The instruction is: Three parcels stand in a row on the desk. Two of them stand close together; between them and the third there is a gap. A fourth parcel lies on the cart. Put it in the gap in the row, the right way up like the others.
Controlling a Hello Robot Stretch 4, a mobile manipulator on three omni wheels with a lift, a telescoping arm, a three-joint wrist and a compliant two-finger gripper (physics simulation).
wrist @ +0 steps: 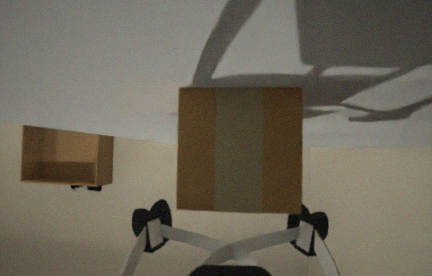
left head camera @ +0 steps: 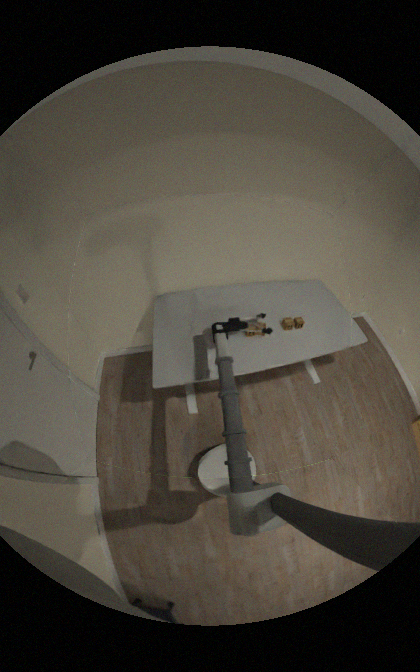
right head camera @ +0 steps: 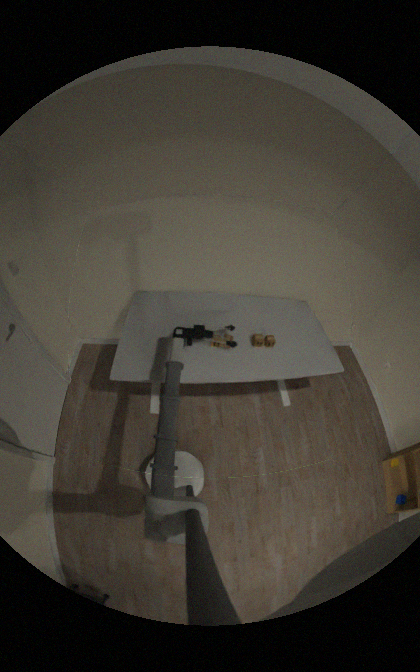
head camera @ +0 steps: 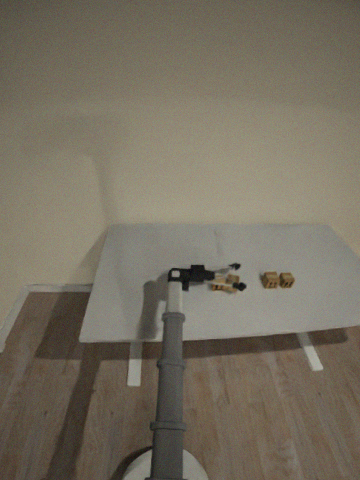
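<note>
Two parcels stand close together at the right of the row on the desk. A third parcel stands to the left, partly behind a finger; its taped side fills the middle of the wrist view. The fourth parcel is close to its right, between the spread fingers; its lower part and marked face are hidden. My gripper is open around it. The cart is not identifiable.
The telescoping arm reaches over the desk's front edge. A wall stands behind the desk. A wooden shelf unit stands off to the right, with blue and yellow things in it in the right head view.
</note>
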